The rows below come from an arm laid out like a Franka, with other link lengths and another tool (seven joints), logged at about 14 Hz.
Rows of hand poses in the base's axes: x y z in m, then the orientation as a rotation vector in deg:
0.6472, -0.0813, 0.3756, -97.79, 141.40, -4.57
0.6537, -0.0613, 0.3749, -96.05, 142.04, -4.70
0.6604, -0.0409, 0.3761, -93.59, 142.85, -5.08
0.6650, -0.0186, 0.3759, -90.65, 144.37, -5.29
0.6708, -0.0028, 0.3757, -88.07, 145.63, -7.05
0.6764, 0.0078, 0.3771, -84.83, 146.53, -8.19
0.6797, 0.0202, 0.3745, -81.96, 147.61, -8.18
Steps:
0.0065, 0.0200, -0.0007, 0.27, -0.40, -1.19
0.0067, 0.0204, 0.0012, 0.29, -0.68, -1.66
0.0046, 0.0223, -0.0002, 0.23, -0.29, -2.20
0.0058, 0.0158, -0.0002, -0.72, -0.78, -2.00
0.0056, 0.0106, 0.0014, -0.04, -1.10, -2.20
0.0033, 0.0124, -0.0026, 0.44, -0.41, -2.01

